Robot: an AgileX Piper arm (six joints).
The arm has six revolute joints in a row. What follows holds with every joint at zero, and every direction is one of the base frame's. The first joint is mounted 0.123 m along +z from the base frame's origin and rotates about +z. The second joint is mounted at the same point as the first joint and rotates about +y. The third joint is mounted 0.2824 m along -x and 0.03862 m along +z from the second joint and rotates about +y. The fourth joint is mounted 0.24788 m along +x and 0.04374 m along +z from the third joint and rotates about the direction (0.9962, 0, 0.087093). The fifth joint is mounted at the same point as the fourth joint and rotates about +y. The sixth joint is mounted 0.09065 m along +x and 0.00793 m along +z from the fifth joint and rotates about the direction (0.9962, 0, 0.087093). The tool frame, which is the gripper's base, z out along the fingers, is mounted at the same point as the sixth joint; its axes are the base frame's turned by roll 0, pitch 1.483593 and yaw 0 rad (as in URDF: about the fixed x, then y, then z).
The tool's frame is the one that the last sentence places.
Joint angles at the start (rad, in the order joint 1, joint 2, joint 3, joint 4, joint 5, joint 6):
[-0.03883, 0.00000, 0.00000, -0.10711, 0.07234, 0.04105]
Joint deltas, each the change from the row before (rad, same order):
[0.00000, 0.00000, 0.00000, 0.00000, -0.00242, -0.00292]
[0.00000, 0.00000, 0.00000, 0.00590, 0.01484, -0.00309]
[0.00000, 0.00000, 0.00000, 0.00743, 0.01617, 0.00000]
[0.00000, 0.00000, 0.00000, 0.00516, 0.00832, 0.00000]
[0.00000, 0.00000, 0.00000, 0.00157, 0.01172, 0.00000]
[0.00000, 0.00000, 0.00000, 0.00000, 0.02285, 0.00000]
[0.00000, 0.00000, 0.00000, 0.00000, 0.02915, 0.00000]
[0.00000, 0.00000, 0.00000, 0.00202, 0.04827, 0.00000]
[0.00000, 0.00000, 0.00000, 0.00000, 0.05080, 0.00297]
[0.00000, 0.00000, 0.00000, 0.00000, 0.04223, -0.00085]
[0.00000, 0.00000, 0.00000, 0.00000, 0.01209, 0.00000]
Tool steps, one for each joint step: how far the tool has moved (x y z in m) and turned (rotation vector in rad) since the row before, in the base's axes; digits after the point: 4 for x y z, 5 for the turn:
[0.0000, 0.0000, 0.0002, -0.00303, -0.00227, 0.00021]
[0.0000, -0.0001, -0.0013, 0.00349, 0.01466, -0.00106]
[0.0000, -0.0001, -0.0015, 0.00816, 0.01579, -0.00092]
[0.0000, 0.0000, -0.0008, 0.00552, 0.00808, -0.00031]
[0.0000, -0.0001, -0.0011, 0.00211, 0.01160, -0.00089]
[-0.0001, -0.0002, -0.0021, 0.00106, 0.02274, -0.00198]
[-0.0002, -0.0002, -0.0026, 0.00135, 0.02901, -0.00252]
[-0.0005, -0.0003, -0.0044, 0.00424, 0.04796, -0.00396]
[-0.0007, -0.0004, -0.0045, 0.00527, 0.05039, -0.00477]
[-0.0008, -0.0003, -0.0037, 0.00111, 0.04209, -0.00340]
[-0.0003, -0.0001, -0.0011, 0.00056, 0.01203, -0.00102]

